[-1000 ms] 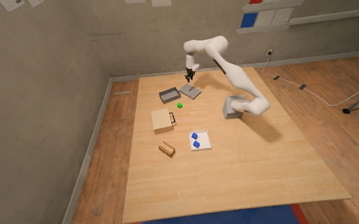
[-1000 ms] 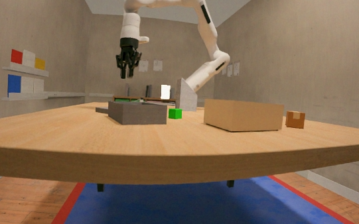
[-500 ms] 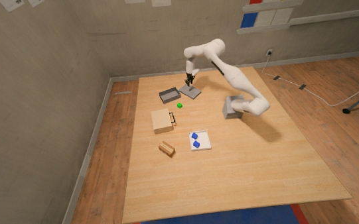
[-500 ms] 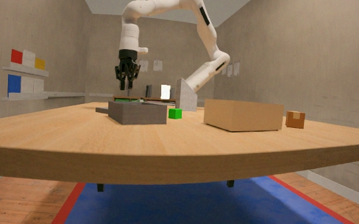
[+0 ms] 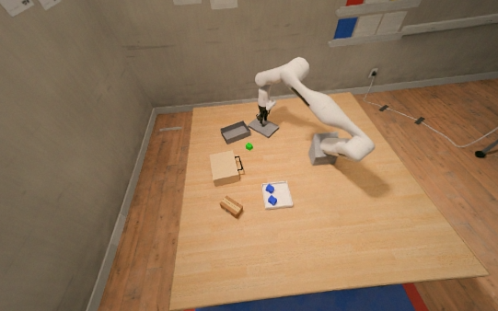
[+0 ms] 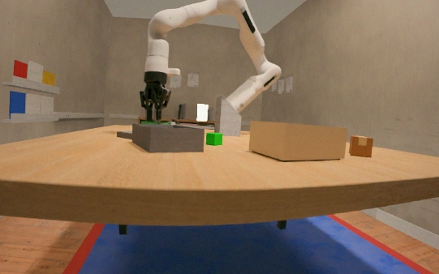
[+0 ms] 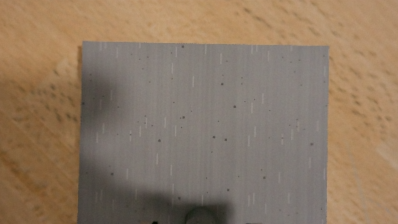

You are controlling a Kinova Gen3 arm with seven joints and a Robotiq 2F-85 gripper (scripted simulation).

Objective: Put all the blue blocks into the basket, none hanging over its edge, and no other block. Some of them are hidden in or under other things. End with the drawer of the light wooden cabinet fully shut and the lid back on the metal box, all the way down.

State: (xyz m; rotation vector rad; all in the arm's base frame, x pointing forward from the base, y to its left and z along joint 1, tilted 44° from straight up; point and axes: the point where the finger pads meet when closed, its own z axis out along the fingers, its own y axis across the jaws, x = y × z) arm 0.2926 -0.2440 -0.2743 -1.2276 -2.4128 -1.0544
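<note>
My hand is 60 mm above the grey lid. Round my hand: metal box: 210 mm ahead, 30 mm to the left, 50 mm below; then green block: 140 mm ahead, 170 mm to the left, 50 mm below; then drawer: 300 mm ahead, 320 mm to the left, 40 mm below.
</note>
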